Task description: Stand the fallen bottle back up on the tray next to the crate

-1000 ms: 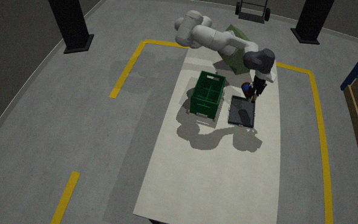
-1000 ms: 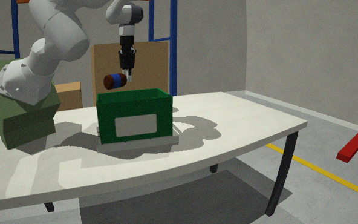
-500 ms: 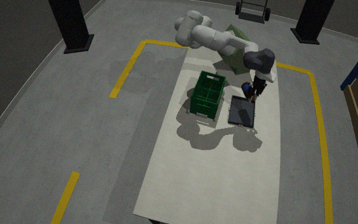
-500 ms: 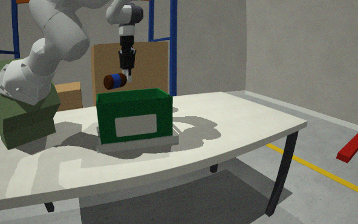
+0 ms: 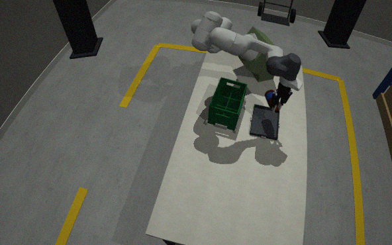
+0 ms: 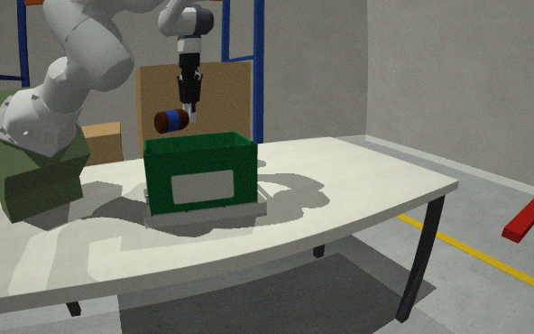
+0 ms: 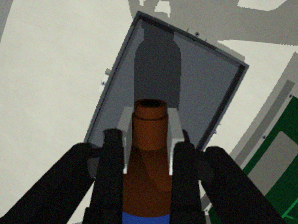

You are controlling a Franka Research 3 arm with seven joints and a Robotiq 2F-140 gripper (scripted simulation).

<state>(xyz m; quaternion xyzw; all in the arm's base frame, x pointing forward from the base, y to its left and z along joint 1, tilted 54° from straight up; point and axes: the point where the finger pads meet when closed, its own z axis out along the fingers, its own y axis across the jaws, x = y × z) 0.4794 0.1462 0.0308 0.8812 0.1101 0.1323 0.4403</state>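
The brown bottle is 5 cm behind my hand and 2 cm below it. Also, from my hand: green crate: 28 cm to the right, 15 cm behind, 13 cm below; dark grey tray: 20 cm below, 4 cm behind, 2 cm to the right.
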